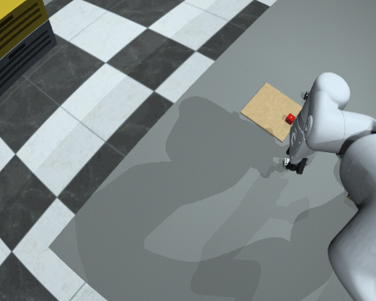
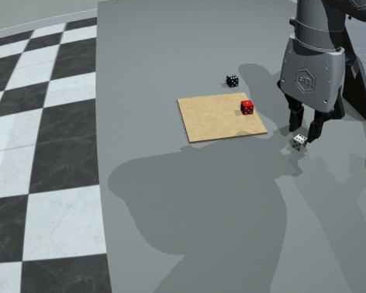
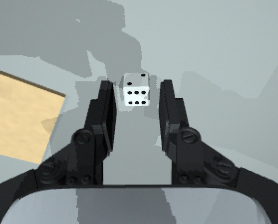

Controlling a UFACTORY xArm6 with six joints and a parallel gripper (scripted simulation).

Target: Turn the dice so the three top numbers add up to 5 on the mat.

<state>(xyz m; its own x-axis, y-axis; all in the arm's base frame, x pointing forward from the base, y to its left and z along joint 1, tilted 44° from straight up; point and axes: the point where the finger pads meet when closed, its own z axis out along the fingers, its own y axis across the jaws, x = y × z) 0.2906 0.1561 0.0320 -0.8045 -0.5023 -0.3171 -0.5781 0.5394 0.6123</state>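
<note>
My hand is 4 cm above the white die and 1 cm short of it. Also, from my hand: red die 11 cm to the right, 8 cm ahead, 3 cm below; tan mat 13 cm ahead, 10 cm to the right, 4 cm below; black die 22 cm to the right, 8 cm ahead, 4 cm below.
</note>
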